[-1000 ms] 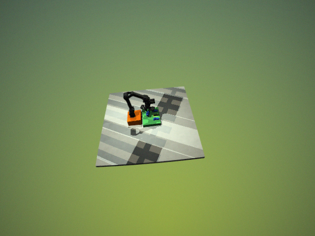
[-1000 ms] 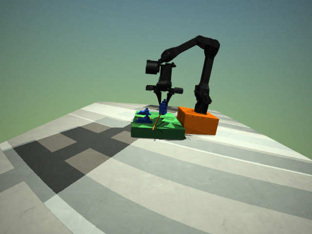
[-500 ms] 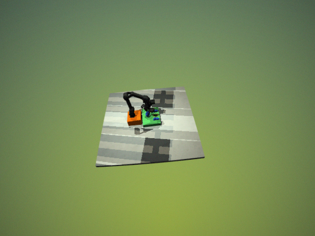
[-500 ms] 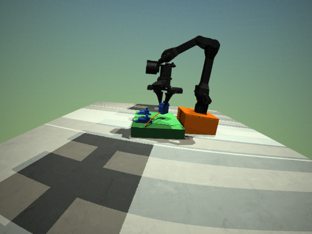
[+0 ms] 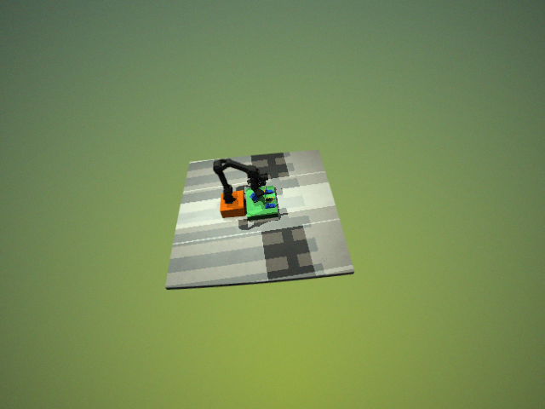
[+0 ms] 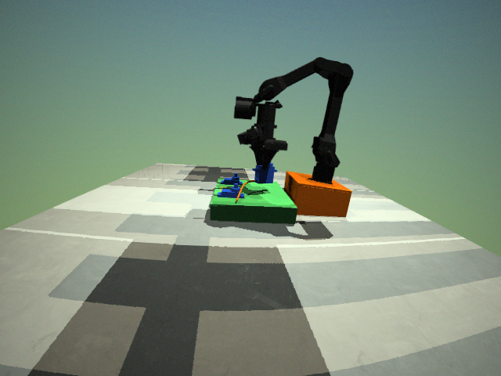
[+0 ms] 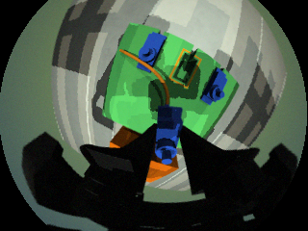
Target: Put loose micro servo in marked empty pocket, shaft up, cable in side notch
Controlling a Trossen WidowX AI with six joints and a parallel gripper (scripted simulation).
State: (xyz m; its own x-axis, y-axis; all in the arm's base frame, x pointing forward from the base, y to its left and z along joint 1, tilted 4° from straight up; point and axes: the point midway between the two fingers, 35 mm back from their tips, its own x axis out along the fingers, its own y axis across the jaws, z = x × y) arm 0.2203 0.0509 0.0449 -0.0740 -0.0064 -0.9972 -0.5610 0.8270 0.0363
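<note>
Right now my gripper tip is 10 cm above the green deck and 1 cm past it.
</note>
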